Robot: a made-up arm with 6 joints. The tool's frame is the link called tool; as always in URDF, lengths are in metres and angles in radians.
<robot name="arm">
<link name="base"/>
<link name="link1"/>
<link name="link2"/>
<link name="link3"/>
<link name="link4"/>
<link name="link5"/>
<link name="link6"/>
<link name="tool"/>
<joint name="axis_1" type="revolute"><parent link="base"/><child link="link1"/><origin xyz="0.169 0.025 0.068"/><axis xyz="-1 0 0"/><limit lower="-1.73" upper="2.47"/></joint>
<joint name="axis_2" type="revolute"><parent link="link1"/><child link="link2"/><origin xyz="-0.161 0.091 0.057"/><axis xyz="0 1 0"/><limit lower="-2.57" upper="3.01"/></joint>
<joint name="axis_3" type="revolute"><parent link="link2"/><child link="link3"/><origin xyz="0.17 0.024 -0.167"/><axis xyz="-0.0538 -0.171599 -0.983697"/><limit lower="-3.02" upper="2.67"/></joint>
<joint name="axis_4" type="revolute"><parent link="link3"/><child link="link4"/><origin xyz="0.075 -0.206 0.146"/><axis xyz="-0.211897 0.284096 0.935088"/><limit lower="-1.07" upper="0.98"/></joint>
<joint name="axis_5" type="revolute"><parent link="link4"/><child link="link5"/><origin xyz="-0.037 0.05 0.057"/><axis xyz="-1 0 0"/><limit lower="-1.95" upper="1.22"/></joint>
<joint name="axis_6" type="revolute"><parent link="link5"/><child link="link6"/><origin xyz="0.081 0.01 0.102"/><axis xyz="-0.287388 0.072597 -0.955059"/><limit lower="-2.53" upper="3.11"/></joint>
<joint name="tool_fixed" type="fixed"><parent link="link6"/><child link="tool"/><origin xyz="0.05 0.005 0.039" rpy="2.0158 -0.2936 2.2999"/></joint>
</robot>
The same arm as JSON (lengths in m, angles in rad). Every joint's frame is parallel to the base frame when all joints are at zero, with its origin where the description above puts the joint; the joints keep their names.
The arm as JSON. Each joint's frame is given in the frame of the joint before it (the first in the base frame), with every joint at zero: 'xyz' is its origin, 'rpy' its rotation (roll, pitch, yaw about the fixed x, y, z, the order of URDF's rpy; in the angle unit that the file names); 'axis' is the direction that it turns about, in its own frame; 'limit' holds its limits. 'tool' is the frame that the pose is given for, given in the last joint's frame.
{"units": {"length": "m", "angle": "rad"}, "joints": [{"name": "axis_1", "type": "revolute", "origin": {"xyz": [0.169, 0.025, 0.068], "rpy": [0.0, 0.0, 0.0]}, "axis": [-1.0, 0.0, 0.0], "limit": {"lower": -1.73, "upper": 2.47}}, {"name": "axis_2", "type": "revolute", "origin": {"xyz": [-0.161, 0.091, 0.057], "rpy": [0.0, 0.0, 0.0]}, "axis": [0.0, 1.0, 0.0], "limit": {"lower": -2.57, "upper": 3.01}}, {"name": "axis_3", "type": "revolute", "origin": {"xyz": [0.17, 0.024, -0.167], "rpy": [0.0, 0.0, 0.0]}, "axis": [-0.0538, -0.171599, -0.983697], "limit": {"lower": -3.02, "upper": 2.67}}, {"name": "axis_4", "type": "revolute", "origin": {"xyz": [0.075, -0.206, 0.146], "rpy": [0.0, 0.0, 0.0]}, "axis": [-0.211897, 0.284096, 0.935088], "limit": {"lower": -1.07, "upper": 0.98}}, {"name": "axis_5", "type": "revolute", "origin": {"xyz": [-0.037, 0.05, 0.057], "rpy": [0.0, 0.0, 0.0]}, "axis": [-1.0, 0.0, 0.0], "limit": {"lower": -1.95, "upper": 1.22}}, {"name": "axis_6", "type": "revolute", "origin": {"xyz": [0.081, 0.01, 0.102], "rpy": [0.0, 0.0, 0.0]}, "axis": [-0.287388, 0.072597, -0.955059], "limit": {"lower": -2.53, "upper": 3.11}}], "tool": {"origin": {"xyz": [0.05, 0.005, 0.039], "rpy": [2.0158, -0.2936, 2.2999]}}}
